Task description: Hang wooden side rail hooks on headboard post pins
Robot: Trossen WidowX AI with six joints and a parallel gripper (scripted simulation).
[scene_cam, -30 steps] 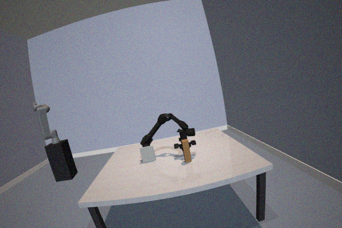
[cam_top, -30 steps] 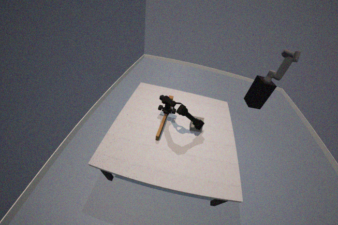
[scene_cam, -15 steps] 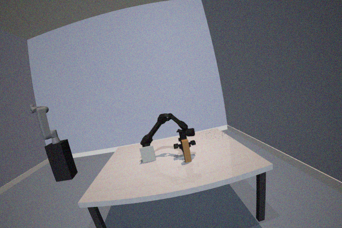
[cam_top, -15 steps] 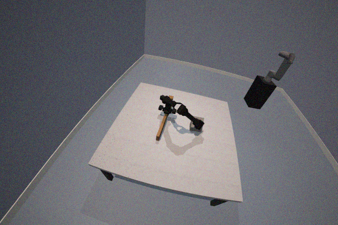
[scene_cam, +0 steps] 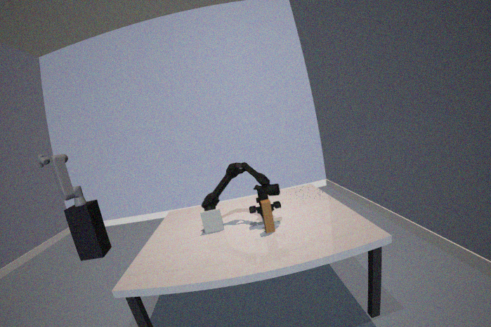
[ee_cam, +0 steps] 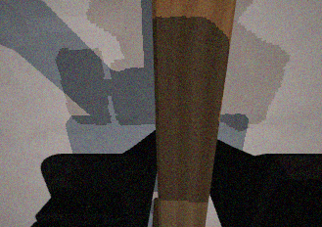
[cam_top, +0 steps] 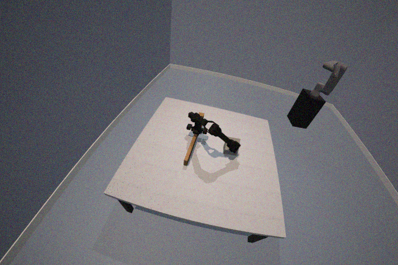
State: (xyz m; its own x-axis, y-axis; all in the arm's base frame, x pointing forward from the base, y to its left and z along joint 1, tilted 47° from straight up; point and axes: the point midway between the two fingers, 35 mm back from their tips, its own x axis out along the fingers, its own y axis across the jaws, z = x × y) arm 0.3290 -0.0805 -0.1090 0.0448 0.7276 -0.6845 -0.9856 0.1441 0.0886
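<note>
The wooden headboard post lies 20 mm behind my gripper tip, 120 mm to the right of it and 60 mm above it.
</note>
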